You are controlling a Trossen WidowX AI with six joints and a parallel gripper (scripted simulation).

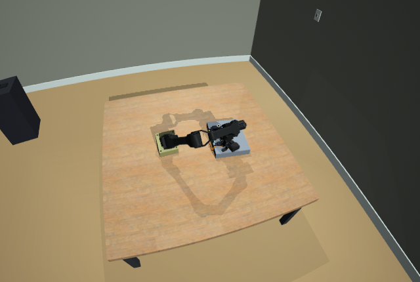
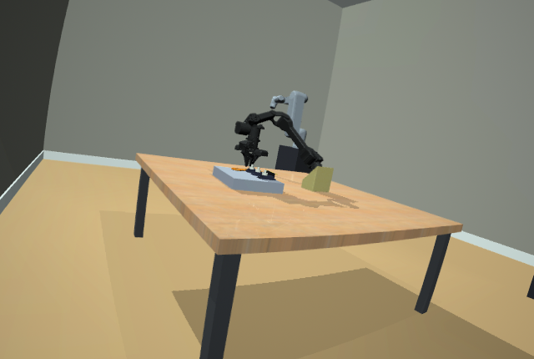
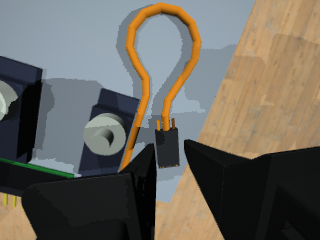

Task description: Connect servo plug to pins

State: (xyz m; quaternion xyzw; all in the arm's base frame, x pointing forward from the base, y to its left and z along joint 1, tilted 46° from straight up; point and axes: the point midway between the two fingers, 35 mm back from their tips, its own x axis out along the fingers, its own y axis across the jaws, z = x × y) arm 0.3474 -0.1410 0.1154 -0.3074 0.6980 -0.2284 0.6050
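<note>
Right now the yellow band is 10 cm to the left of my gripper tip, 4 cm behind it and 1 cm above it. Round my gripper tip: grey printed holder (12 cm ahead, 9 cm to the left, 4 cm below).
</note>
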